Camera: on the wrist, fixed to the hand. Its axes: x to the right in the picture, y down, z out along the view.
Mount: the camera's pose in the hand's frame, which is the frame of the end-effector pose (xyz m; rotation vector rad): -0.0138 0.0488 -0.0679 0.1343 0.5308 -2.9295
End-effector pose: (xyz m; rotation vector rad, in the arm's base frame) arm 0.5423 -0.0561 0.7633 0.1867 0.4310 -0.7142
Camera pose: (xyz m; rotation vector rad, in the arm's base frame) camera 0.5441 0.0094 0.7095 0.2516 -0.6654 2.4146
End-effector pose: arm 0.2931 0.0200 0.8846 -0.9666 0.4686 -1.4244
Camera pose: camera 0.2678 0.0082 0.8046 0.2243 0.7333 1.7546
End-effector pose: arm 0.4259 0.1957 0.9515 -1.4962 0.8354 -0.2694
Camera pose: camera 0.3573 0.1578 0.9193 1.0727 1.4942 2.2963
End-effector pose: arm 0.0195 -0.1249 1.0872 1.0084 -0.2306 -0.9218
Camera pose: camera 0.0760 -0.0620 1.0927 -0.6498 -1.4575 1.8100
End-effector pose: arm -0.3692 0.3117 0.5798 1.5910 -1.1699 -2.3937
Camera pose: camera -0.3254 0.2444 0.6069 -1.2168 -0.9777 -0.0598
